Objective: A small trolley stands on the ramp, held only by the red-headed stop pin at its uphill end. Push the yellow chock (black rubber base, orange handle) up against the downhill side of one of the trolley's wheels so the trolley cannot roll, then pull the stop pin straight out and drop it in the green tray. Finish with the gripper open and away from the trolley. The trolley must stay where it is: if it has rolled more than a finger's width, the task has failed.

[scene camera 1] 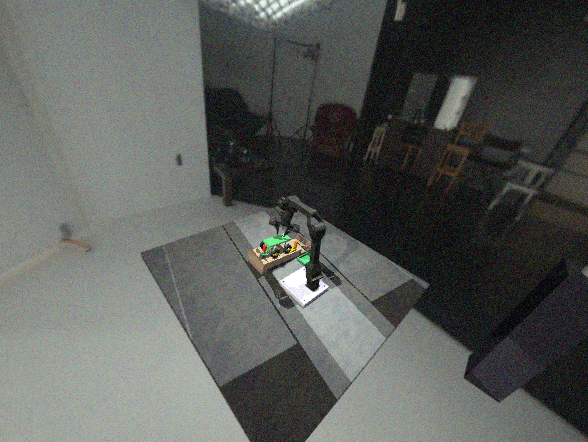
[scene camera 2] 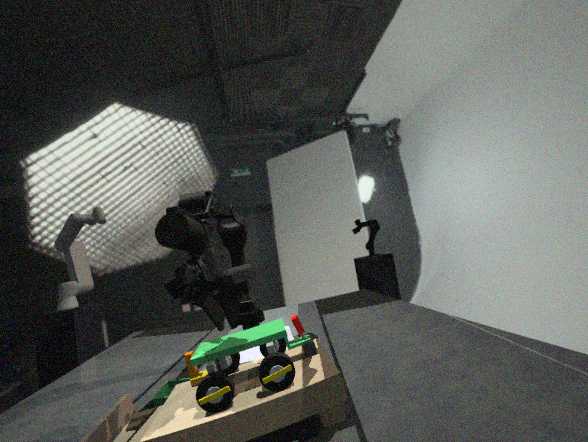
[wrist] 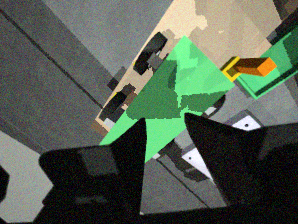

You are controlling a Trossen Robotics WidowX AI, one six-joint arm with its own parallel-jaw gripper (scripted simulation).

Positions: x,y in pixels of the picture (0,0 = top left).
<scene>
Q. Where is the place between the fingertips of my gripper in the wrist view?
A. At 164,119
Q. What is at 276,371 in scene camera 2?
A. A trolley.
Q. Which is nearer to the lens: the trolley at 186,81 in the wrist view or the yellow chock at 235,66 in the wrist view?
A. The trolley.
</scene>
